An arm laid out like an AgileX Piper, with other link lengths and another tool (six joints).
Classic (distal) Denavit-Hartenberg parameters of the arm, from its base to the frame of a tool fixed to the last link. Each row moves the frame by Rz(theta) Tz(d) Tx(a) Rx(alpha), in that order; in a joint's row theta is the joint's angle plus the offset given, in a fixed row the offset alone. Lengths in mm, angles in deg.
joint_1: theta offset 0; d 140.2; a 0; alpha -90
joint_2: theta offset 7.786; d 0; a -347.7; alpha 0
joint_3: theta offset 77.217; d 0; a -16.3; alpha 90
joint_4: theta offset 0; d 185.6; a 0; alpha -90
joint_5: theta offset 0; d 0; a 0; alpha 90
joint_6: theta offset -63.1; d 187.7; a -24.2; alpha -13
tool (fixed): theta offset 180; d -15.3; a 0; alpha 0
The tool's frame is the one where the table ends.
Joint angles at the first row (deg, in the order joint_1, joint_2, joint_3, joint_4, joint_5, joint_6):
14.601 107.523 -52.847 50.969 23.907 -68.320
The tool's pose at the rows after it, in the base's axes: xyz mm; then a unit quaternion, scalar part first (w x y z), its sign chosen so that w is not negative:
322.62 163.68 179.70 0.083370 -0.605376 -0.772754 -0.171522
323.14 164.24 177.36 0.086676 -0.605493 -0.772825 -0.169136
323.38 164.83 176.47 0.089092 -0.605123 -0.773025 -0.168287
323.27 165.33 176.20 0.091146 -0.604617 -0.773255 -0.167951
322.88 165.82 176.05 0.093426 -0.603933 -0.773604 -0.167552
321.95 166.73 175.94 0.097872 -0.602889 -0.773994 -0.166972
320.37 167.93 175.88 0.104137 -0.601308 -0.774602 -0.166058
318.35 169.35 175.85 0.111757 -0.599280 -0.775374 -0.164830
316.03 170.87 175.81 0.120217 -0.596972 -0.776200 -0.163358
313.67 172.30 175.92 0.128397 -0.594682 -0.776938 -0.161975
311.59 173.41 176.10 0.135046 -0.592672 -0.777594 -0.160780
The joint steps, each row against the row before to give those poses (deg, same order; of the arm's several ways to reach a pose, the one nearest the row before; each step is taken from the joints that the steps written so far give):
0.001 0.787 -0.147 0.022 0.121 -0.002
-0.002 0.471 -0.158 0.016 0.200 0.003
0.002 0.236 -0.154 0.018 0.238 0.004
0.000 0.104 -0.098 0.020 0.242 -0.001
-0.002 0.067 -0.066 0.010 0.280 -0.004
0.001 0.080 -0.081 0.058 0.526 0.003
0.000 0.074 -0.063 0.076 0.742 -0.006
0.000 0.079 -0.067 0.066 0.908 0.006
0.000 0.085 -0.056 0.072 1.001 -0.003
0.000 0.057 -0.035 0.069 0.974 0.001
0.000 0.023 -0.006 0.043 0.800 -0.003

